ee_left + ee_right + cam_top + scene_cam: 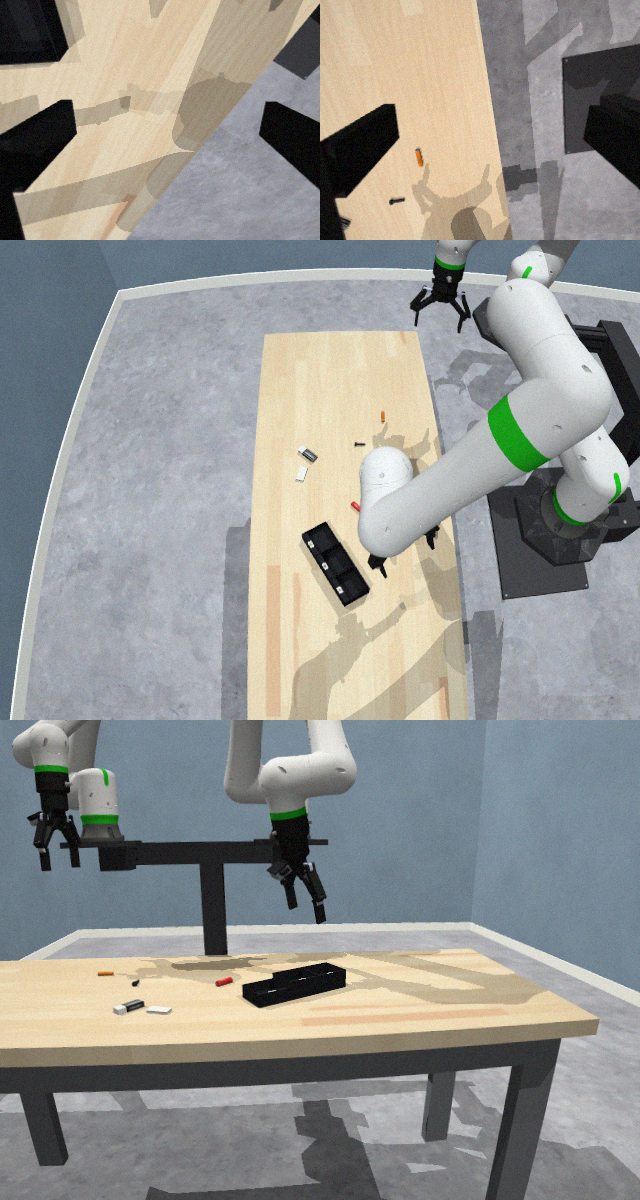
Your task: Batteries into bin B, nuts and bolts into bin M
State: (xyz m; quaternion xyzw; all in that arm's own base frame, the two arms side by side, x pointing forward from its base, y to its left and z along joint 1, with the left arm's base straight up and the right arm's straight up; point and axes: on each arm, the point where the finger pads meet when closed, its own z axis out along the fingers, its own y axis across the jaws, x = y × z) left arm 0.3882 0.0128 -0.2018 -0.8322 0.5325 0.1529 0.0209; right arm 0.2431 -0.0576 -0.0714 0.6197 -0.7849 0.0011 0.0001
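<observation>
The orange battery is 40 mm ahead of my left hand, 570 mm to the right of it and 160 mm below it. Also, from my left hand: flat white block 310 mm ahead, 340 mm to the right, 170 mm below; then black three-part bin block 190 mm ahead, 30 mm to the right, 150 mm below; then red battery 130 mm ahead, 220 mm to the right, 160 mm below.
</observation>
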